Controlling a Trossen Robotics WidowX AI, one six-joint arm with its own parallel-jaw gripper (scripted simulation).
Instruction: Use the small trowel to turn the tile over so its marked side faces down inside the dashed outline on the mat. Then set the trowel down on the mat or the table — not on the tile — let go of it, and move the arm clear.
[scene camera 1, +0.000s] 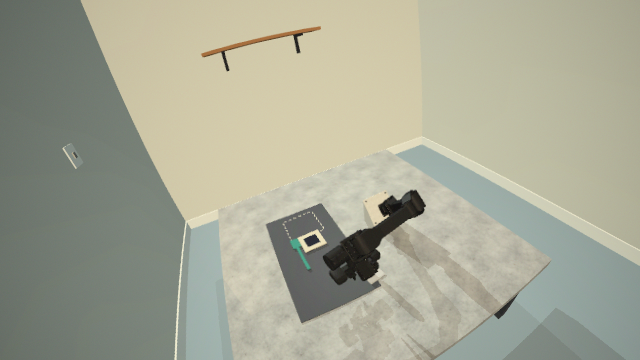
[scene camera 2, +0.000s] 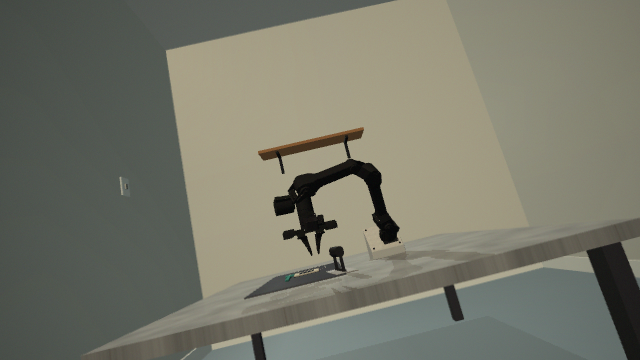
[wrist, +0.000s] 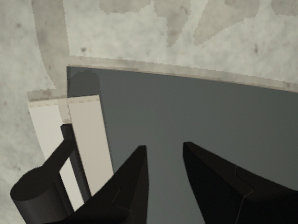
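Observation:
A dark mat (scene camera 1: 313, 291) is visible in the scene; scene camera 2 shows the mat (scene camera 2: 277, 283) as well, and the wrist view shows the mat (wrist: 241, 123). The gripper (scene camera 2: 315, 254) can be seen too, with further views of the gripper (scene camera 1: 356, 277) and of the gripper (wrist: 164, 151).

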